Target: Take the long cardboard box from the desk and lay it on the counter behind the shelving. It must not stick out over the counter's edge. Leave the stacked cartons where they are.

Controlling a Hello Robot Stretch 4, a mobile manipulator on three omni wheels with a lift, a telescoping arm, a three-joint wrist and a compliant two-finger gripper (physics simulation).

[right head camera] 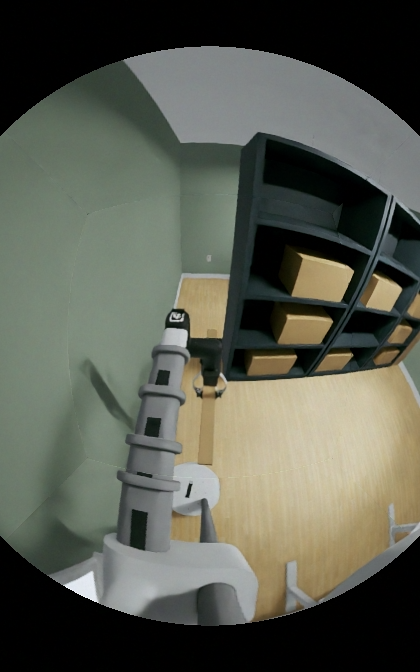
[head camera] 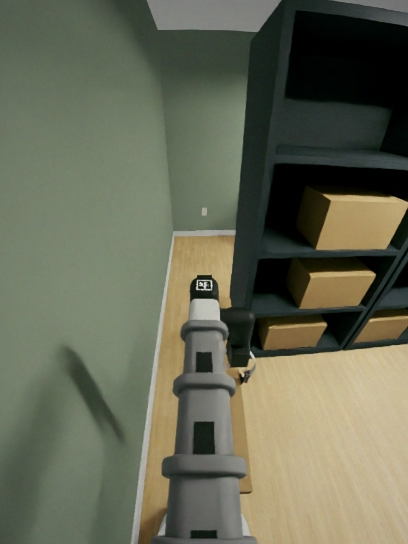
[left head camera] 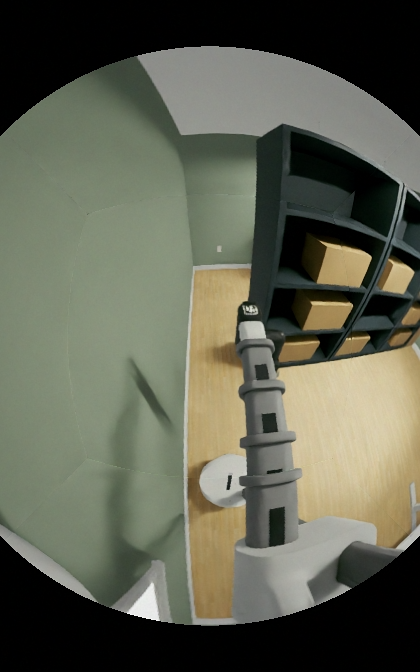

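Where they show: hand at its tool point: [right head camera: 208, 395]; robot's base at its link origin: [right head camera: 190, 487] [left head camera: 228, 479].
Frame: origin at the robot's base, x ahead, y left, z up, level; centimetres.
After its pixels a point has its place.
The long cardboard box [head camera: 242, 440] {y -9.8, x 24.8, z 87.8 cm} [right head camera: 206, 440] {y -8.7, x 22.9, z 87.8 cm} hangs above the floor, its length running roughly along the arm, toward the gap between the wall and the shelving. My gripper [head camera: 234, 376] {y -8.7, x 41.9, z 85.8 cm} [right head camera: 208, 393] {y -8.7, x 41.9, z 85.8 cm} is shut on it, with a fingertip at each side in the right head view. The arm hides part of the box in the head view. The box's far end shows beyond the wrist, beside the shelving's end panel [head camera: 257, 150] {y -23.6, x 114.7, z 142.0 cm} [left head camera: 267, 215] {y -23.4, x 118.0, z 134.1 cm} [right head camera: 245, 215] {y -23.7, x 111.6, z 141.1 cm}. The counter and the desk the box came from cannot be made out.
Cardboard cartons [head camera: 357, 222] [left head camera: 325, 312] {y -79.3, x 106.3, z 69.7 cm} [right head camera: 302, 325] {y -78.8, x 106.3, z 71.2 cm} stand in the shelving on the right. A green wall [head camera: 90, 225] {y 36.7, x 71.6, z 125.3 cm} [left head camera: 130, 280] {y 36.1, x 60.2, z 124.8 cm} [right head camera: 125, 280] {y 37.5, x 88.5, z 110.7 cm} runs close along the arm's left. The round white base [left head camera: 217, 480] {y 8.0, x 0.7, z 18.7 cm} [right head camera: 200, 485] {y -7.1, x 3.3, z 18.7 cm} is low near the wall. White legs [right head camera: 291, 585] show at the lower right.
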